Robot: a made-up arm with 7 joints.
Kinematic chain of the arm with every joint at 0, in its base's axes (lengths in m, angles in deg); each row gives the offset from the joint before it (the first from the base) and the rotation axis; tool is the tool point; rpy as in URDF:
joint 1: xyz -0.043 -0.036 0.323 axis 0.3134 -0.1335 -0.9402
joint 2: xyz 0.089 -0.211 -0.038 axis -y
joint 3: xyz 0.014 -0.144 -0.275 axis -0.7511 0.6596 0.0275
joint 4: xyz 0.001 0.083 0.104 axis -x
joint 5: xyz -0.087 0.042 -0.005 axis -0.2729 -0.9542 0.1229
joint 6: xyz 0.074 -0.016 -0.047 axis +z
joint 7: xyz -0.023 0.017 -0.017 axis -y
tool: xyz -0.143 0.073 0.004 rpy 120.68 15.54 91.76
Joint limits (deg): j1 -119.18..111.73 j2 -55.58..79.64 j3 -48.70..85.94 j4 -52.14..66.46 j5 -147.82..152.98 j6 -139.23..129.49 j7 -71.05..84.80
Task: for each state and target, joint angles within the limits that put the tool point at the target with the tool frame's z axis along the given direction. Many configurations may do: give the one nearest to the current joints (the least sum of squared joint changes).
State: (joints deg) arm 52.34 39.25 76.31 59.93 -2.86 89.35 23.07
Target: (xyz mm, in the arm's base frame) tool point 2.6 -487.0 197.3 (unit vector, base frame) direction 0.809 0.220 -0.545
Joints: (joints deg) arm 29.38 73.96 56.33 35.11 12.73 94.27 46.60
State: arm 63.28 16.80 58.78 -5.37 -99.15 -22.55 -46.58
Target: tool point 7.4 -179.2 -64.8 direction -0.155 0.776 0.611
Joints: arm 52.00 4.29 47.33 -1.45 -104.14 -8.22 -66.85
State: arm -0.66 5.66 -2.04 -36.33 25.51 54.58 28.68
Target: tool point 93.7 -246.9 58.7 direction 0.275 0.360 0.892
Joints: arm -42.40 -8.87 -28.53 -49.11 43.47 53.39 34.48
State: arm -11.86 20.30 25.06 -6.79 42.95 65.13 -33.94
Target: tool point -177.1 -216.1 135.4 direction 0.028 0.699 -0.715
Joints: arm 29.21 -15.18 34.44 -44.42 -6.96 50.19 -40.25
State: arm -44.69 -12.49 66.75 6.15 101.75 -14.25 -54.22
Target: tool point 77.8 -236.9 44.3 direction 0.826 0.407 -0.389
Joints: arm -54.79 3.82 53.70 4.50 94.43 2.99 -64.06
